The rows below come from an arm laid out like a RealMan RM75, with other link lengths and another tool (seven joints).
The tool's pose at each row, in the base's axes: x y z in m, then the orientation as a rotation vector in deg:
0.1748 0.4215 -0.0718 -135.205 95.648 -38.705
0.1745 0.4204 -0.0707 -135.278 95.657 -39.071
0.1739 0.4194 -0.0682 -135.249 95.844 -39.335
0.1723 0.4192 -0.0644 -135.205 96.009 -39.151
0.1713 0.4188 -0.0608 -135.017 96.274 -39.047
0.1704 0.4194 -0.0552 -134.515 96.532 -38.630
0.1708 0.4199 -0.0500 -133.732 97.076 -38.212
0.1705 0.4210 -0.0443 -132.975 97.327 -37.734
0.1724 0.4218 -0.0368 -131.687 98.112 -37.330
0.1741 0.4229 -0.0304 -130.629 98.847 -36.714
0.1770 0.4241 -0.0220 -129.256 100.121 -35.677
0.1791 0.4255 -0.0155 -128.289 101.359 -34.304
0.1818 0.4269 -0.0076 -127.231 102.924 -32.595
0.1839 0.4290 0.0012 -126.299 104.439 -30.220
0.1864 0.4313 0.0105 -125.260 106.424 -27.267
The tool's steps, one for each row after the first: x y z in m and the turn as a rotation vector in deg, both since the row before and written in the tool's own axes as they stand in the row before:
0.0012 0.0002 -0.0010 0.022 0.262 -0.075
0.0014 -0.0001 -0.0024 -0.035 0.231 0.064
0.0008 -0.0001 -0.0041 -0.104 -0.073 0.111
0.0011 -0.0004 -0.0036 -0.052 -0.024 0.222
0.0007 -0.0016 -0.0054 0.090 -0.314 0.425
0.0010 -0.0026 -0.0045 0.104 -0.286 0.697
0.0003 -0.0024 -0.0053 0.238 -0.424 0.572
0.0015 -0.0049 -0.0058 0.283 -0.317 1.077
0.0008 -0.0044 -0.0050 0.106 -0.404 0.956
0.0013 -0.0064 -0.0062 -0.119 -0.542 1.401
0.0003 -0.0049 -0.0049 -0.458 -0.644 1.199
0.0005 -0.0060 -0.0059 -0.702 -0.731 1.418
-0.0003 -0.0059 -0.0071 -0.972 -1.108 1.398
-0.0007 -0.0064 -0.0075 -1.391 -1.255 1.703

